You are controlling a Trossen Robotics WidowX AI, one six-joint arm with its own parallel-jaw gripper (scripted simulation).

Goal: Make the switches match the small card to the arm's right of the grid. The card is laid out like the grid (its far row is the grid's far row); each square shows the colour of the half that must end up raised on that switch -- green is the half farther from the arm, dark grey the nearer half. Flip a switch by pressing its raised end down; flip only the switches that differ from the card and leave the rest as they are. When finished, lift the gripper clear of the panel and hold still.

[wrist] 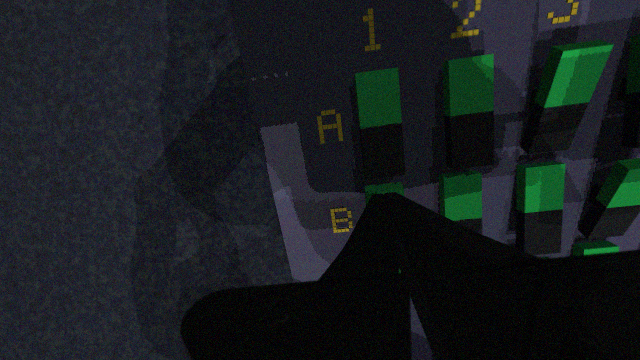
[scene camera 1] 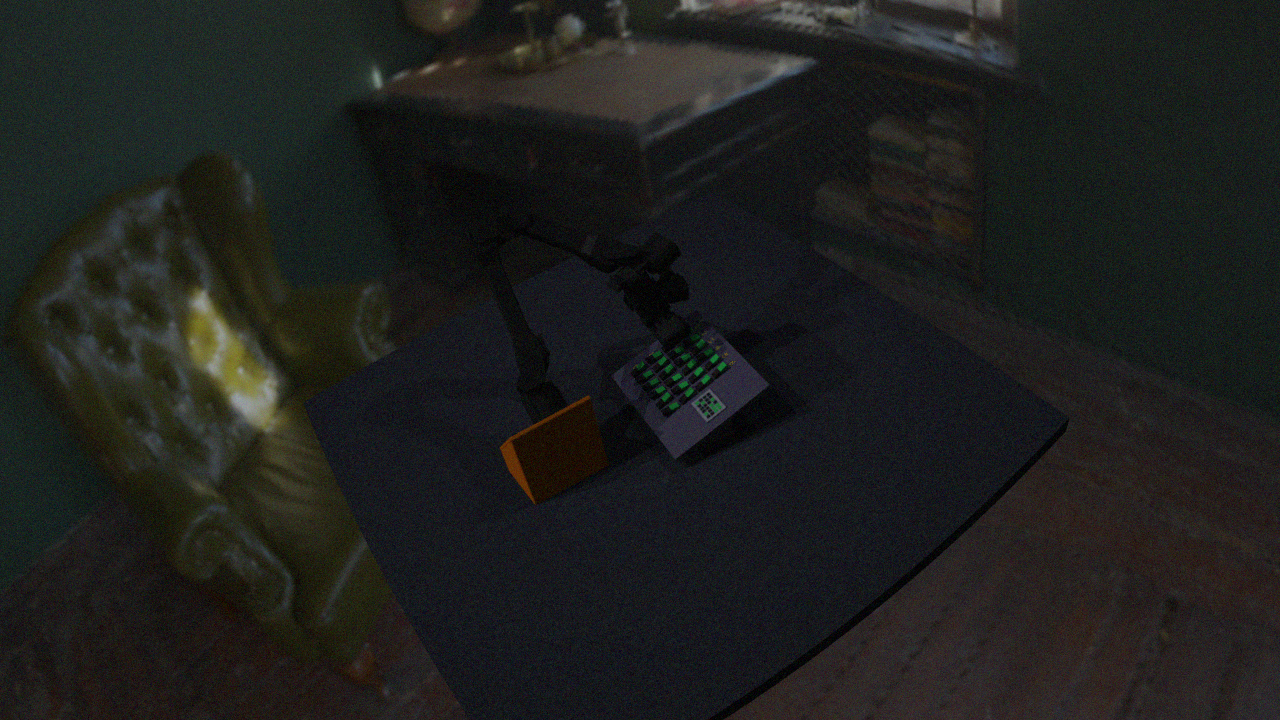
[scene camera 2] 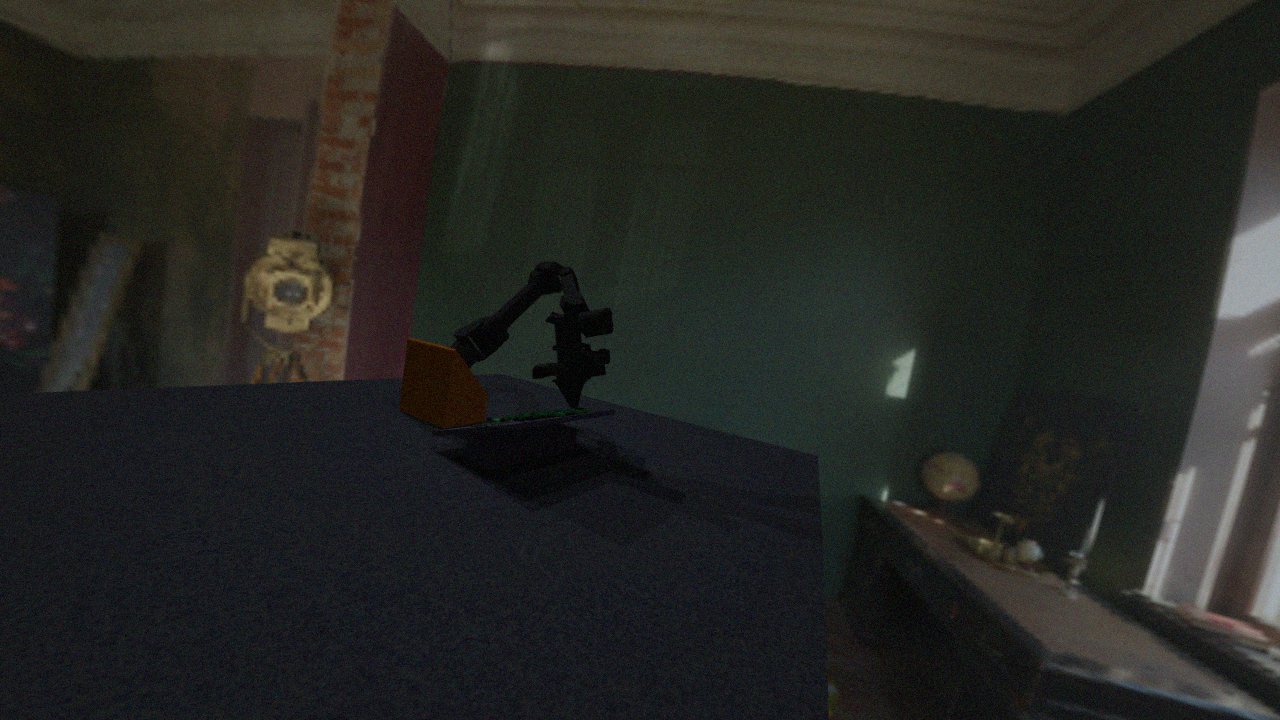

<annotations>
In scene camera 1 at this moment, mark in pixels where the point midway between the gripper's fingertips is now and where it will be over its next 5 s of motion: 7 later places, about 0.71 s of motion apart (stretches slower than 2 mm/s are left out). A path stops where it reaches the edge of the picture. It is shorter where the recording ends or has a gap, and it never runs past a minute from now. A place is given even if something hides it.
The gripper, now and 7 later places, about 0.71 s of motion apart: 672,340; 663,326; 661,352; 667,361; 669,366; 669,367; 670,367; 663,353
</annotations>
